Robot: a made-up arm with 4 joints.
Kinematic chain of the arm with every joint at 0, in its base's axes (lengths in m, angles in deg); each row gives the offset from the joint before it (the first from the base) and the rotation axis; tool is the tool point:
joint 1: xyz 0 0 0.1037 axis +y
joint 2: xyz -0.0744 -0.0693 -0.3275 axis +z
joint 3: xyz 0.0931 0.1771 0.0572 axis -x
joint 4: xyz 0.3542 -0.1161 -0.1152 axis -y
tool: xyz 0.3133 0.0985 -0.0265
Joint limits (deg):
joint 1: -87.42..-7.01
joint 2: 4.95..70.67
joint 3: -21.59..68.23
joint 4: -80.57..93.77
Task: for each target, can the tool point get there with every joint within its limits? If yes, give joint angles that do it. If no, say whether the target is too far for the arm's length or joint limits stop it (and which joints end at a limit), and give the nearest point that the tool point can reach.
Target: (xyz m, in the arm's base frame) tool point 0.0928 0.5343 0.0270
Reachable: yes | joints -57.79 55.91 42.03 79.04
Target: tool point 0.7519 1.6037 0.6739
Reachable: no: too far | nearest point 0.4906 0.6555 0.3011 | short by 1.052 m
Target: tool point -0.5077 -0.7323 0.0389
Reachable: no: joint limits stop it (at a limit: joint 1, joint 2, joint 3, joint 4) | nearest point 0.1081 0.0569 0.4687 | short by 1.089 m
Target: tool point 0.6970 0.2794 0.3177
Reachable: yes | joints -50.38 19.04 21.63 -0.96
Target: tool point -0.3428 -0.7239 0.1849
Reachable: no: joint limits stop it (at a limit: joint 1, joint 2, joint 3, joint 4) | nearest point 0.1081 0.0569 0.4687 | short by 0.945 m
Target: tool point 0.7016 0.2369 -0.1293
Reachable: yes | joints -19.26 25.48 41.64 -22.16
